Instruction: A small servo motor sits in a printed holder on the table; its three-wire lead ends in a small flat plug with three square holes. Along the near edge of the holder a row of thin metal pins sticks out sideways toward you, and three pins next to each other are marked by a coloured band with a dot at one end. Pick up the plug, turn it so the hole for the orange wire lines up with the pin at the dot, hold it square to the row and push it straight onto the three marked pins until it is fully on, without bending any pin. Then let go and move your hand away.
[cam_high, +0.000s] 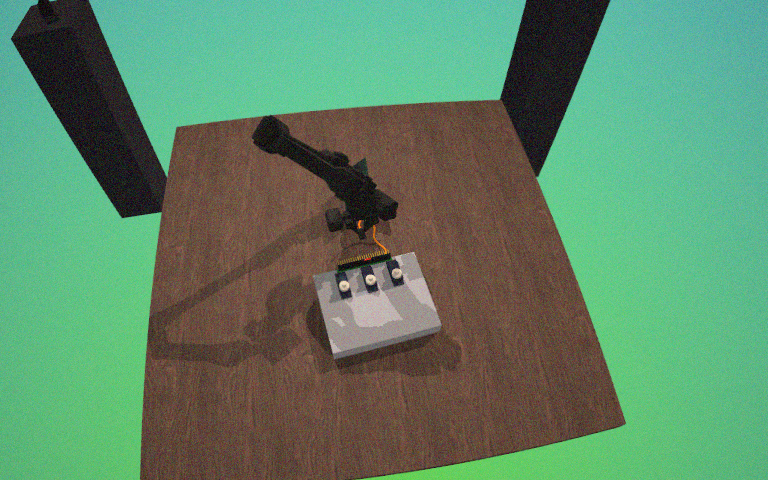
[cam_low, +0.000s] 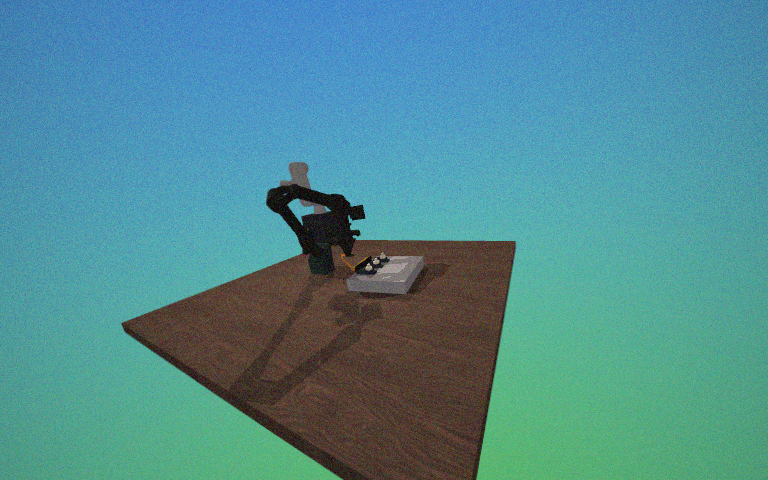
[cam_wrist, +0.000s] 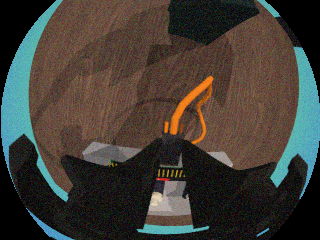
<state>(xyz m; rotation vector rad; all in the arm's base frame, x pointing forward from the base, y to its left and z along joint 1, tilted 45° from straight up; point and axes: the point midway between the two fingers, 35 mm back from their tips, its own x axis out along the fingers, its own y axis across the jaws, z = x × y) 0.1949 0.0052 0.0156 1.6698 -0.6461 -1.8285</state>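
The red band is 8 cm ahead of my gripper tip, 2 cm below it and 1 cm to the left of it. The rest, counted from my gripper tip: grey printed holder 24 cm ahead, 7 cm below, 1 cm to the left.
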